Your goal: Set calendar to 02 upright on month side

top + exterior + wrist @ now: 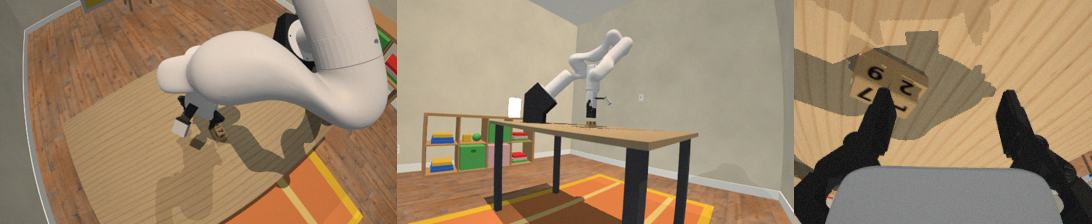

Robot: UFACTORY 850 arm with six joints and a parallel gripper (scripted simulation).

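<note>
Right now the wooden cube is 50 mm behind my hand, 30 mm to the left of it and 40 mm below it. From my hand the other things lie so: wooden calendar tray: 50 mm behind, 50 mm to the left, 60 mm below.
</note>
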